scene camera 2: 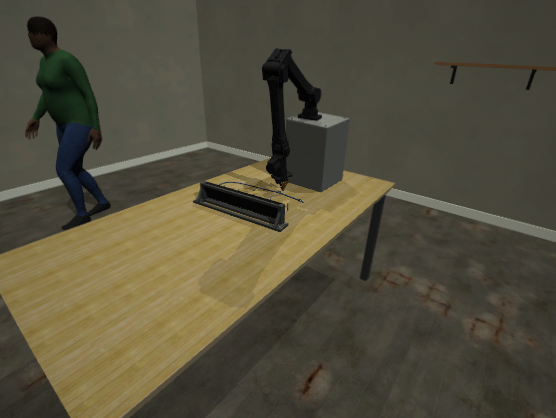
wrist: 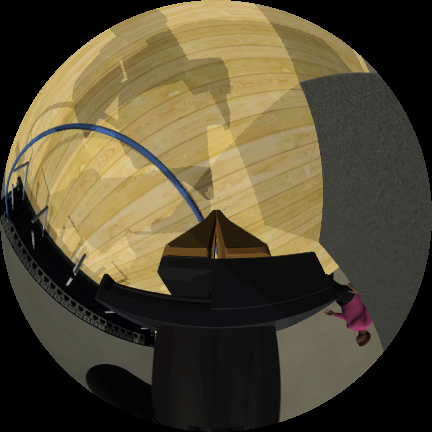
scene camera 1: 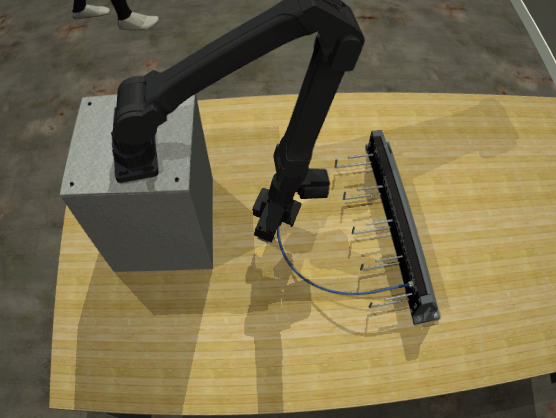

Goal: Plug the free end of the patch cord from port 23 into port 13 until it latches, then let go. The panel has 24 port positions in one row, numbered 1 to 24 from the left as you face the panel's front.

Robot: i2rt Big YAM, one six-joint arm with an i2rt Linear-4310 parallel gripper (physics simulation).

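Places are measured from the arm's base along level axes (x right, y ahead, z up), in centimetres.
Pixels of known places: gripper, between the fingertips: (scene camera 2: 282,190) (wrist: 215,215); arm's base, origin of its link: (scene camera 2: 309,117) (scene camera 1: 135,155).
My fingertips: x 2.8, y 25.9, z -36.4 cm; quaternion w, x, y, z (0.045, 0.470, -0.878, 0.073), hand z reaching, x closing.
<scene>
Ahead of a thing's pixels: the offset from my fingertips to its middle. "spot": to the spot under its first point. Level surfaces: height alone.
The blue patch cord (scene camera 1: 348,293) (wrist: 150,156) arcs from its plugged end {spot: dx +26.0, dy +27.5, dz +6.7 cm} (scene camera 1: 411,284) near the panel's port 23 end to beneath my gripper. Its free plug {spot: dx -13.9, dy +5.3, dz -1.3 cm} (scene camera 2: 301,201) shows in scene camera 2 below and to the right of the fingertips, apart from them. In the wrist view the fingers hide it, with a bluish sliver between them. My gripper (scene camera 2: 284,186) (wrist: 215,215) is shut, with nothing seen gripped, pointing down above the table in front of the panel. The black 24-port panel {dx +6.9, dy +28.1, dz +3.6 cm} (scene camera 1: 408,215) (scene camera 2: 281,215) (wrist: 65,297) stands upright. Port 13 cannot be made out.
Several thin metal cable guides {spot: dx +6.9, dy +19.0, dz +2.1 cm} (scene camera 1: 352,230) (wrist: 76,265) stick out from the panel's front toward the arm. The grey pedestal (scene camera 1: 140,235) (scene camera 2: 306,155) (wrist: 375,165) carries the arm. A person in green (scene camera 2: 70,90) is beyond the table {dz -1.5 cm} (scene camera 2: 150,270); a person in pink (wrist: 356,310) shows beside the pedestal.
</scene>
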